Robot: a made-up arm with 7 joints.
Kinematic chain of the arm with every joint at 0, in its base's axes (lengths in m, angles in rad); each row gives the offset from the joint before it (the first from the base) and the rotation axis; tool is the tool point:
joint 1: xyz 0 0 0.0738 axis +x
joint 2: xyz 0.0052 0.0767 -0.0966 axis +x
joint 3: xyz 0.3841 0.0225 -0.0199 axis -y
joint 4: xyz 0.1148 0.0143 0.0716 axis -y
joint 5: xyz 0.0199 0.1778 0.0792 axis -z
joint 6: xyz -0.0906 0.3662 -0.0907 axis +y
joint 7: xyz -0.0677 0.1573 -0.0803 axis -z
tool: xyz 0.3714 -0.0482 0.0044
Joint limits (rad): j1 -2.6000..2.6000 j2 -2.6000..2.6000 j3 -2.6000..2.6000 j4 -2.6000..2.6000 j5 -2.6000..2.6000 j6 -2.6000..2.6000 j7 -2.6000..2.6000
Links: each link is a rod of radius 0.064 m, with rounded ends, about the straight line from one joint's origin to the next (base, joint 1, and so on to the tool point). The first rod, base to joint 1, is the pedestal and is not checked.
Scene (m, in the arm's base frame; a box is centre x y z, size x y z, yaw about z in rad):
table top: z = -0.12
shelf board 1: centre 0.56 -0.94 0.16 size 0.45 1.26 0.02 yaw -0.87
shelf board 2: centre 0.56 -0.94 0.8 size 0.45 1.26 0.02 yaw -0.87
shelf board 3: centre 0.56 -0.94 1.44 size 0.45 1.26 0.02 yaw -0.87
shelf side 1: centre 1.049 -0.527 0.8 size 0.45 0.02 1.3 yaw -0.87
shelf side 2: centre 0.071 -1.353 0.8 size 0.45 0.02 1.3 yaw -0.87
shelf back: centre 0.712 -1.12 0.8 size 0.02 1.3 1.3 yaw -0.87
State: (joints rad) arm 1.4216 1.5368 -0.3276 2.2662 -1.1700 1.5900 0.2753
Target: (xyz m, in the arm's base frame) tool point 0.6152 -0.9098 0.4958
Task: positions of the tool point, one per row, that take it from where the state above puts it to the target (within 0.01 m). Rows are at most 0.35 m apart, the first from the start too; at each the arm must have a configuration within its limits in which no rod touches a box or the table.
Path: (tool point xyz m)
1: 0.8248 -0.1275 0.5710
2: 0.6626 -0.2545 0.6510
3: 0.4725 -0.4009 0.6286
4: 0.2950 -0.5303 0.4958
5: 0.5842 -0.6218 0.5927
6: 0.7955 -0.7021 0.5347
7: 0.8018 -0.8197 0.4480
8: 0.6152 -0.9098 0.4958

